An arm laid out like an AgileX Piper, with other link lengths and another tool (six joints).
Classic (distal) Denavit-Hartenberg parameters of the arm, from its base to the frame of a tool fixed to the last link. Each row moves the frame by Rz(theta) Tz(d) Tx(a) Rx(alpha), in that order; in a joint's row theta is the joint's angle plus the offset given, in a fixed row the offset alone. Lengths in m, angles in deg.
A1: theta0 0; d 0.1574; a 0; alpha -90
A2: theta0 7.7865; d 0; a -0.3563; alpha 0
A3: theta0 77.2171; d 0; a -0.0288; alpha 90
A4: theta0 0; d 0.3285; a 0; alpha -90
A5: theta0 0; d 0; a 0; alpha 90
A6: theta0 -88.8; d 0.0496; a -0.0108; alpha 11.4
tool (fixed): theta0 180; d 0.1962; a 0; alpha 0
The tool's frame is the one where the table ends.
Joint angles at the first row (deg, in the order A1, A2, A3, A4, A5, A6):
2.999, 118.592, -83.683, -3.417, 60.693, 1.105
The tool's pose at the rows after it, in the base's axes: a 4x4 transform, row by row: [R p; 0 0 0 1], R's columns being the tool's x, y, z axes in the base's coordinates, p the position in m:
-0.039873 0.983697 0.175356 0.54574; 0.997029 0.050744 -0.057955 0.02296; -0.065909 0.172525 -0.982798 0.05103; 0 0 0 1
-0.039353 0.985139 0.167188 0.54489; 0.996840 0.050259 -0.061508 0.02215; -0.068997 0.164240 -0.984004 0.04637; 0 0 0 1
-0.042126 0.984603 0.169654 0.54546; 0.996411 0.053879 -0.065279 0.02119; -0.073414 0.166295 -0.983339 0.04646; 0 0 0 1
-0.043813 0.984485 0.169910 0.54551; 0.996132 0.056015 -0.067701 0.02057; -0.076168 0.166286 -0.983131 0.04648; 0 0 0 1
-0.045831 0.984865 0.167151 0.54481; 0.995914 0.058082 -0.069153 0.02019; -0.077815 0.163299 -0.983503 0.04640; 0 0 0 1
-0.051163 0.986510 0.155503 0.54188; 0.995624 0.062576 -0.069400 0.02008; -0.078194 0.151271 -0.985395 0.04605; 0 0 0 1
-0.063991 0.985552 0.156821 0.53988; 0.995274 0.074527 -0.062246 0.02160; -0.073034 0.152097 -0.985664 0.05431; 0 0 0 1
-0.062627 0.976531 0.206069 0.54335; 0.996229 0.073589 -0.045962 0.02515; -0.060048 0.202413 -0.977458 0.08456; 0 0 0 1
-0.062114 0.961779 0.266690 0.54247; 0.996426 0.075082 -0.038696 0.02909; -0.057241 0.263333 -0.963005 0.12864; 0 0 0 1
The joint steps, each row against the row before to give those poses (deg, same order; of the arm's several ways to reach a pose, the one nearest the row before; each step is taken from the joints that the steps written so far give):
0.001, 1.272, 0.000, -0.909, -0.314, 0.643
0.000, 0.492, -0.001, -0.195, 0.002, 0.163
0.000, -0.001, 0.002, -0.306, -0.122, 0.001
0.000, 0.001, -0.001, -0.185, 0.000, -0.001
-0.001, 0.000, 0.000, -0.103, 0.169, -0.062
0.000, 0.000, 0.001, 0.000, 0.676, -0.305
0.001, -0.924, 0.000, 0.336, 0.810, -0.978
0.000, -3.221, -0.002, 0.890, 0.274, -0.566
0.352, -4.748, 0.002, 0.242, 1.161, 0.000

